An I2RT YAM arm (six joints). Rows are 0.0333 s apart.
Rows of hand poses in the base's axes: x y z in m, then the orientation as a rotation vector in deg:
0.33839, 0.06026, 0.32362, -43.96, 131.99, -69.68
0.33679, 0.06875, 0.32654, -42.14, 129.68, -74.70
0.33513, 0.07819, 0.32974, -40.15, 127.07, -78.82
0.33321, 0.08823, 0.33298, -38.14, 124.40, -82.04
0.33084, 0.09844, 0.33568, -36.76, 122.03, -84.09
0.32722, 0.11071, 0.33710, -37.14, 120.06, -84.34
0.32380, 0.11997, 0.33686, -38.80, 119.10, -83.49
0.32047, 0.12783, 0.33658, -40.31, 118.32, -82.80
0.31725, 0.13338, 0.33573, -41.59, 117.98, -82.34
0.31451, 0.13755, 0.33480, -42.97, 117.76, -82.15
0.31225, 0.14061, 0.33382, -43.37, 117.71, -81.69
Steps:
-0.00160, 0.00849, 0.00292, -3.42, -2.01, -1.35
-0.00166, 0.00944, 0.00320, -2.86, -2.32, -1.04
-0.00192, 0.01004, 0.00324, -2.30, -2.43, -0.76
-0.00237, 0.01021, 0.00270, -1.61, -2.04, -0.21
-0.00362, 0.01227, 0.00142, -0.72, -1.12, 1.12
-0.00342, 0.00926, -0.00024, -0.04, 0.10, 1.63
-0.00333, 0.00786, -0.00028, -0.08, 0.19, 1.40
-0.00322, 0.00555, -0.00085, -0.08, 0.42, 0.95
-0.00274, 0.00417, -0.00093, -0.27, 0.61, 0.81
-0.00226, 0.00306, -0.00098, 0.20, 0.13, 0.40

